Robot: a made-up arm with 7 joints. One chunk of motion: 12 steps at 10 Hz.
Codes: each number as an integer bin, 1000 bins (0 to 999) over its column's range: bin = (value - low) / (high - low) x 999, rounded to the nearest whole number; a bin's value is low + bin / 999 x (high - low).
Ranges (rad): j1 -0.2..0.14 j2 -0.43..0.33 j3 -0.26..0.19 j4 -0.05..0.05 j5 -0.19..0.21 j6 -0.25..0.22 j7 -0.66..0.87
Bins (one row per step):
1: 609 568 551 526 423 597 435
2: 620 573 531 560 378 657 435
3: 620 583 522 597 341 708 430
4: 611 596 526 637 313 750 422
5: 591 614 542 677 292 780 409
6: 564 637 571 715 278 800 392
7: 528 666 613 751 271 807 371
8: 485 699 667 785 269 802 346
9: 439 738 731 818 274 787 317
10: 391 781 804 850 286 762 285
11: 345 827 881 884 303 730 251
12: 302 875 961 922 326 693 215
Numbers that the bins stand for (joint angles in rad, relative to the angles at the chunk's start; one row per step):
1: 0.0073 0.0021 -0.0118 0.0027 -0.0206 0.0309 0.0062
2: 0.0110 0.0059 -0.0208 0.0061 -0.0386 0.0591 0.0062
3: 0.0110 0.0135 -0.0249 0.0098 -0.0535 0.0831 -0.0014
4: 0.0079 0.0234 -0.0231 0.0138 -0.0647 0.1029 -0.0137
5: 0.0011 0.0371 -0.0159 0.0178 -0.0731 0.1170 -0.0336
6: -0.0080 0.0546 -0.0028 0.0216 -0.0787 0.1264 -0.0596
7: -0.0203 0.0767 0.0161 0.0252 -0.0815 0.1297 -0.0918
8: -0.0349 0.1018 0.0405 0.0286 -0.0823 0.1273 -0.1301
9: -0.0506 0.1314 0.0693 0.0319 -0.0803 0.1203 -0.1745
10: -0.0669 0.1642 0.1022 0.0351 -0.0755 0.1085 -0.2235
11: -0.0826 0.1991 0.1368 0.0385 -0.0687 0.0934 -0.2756
12: -0.0972 0.2357 0.1729 0.0423 -0.0595 0.0760 -0.3307

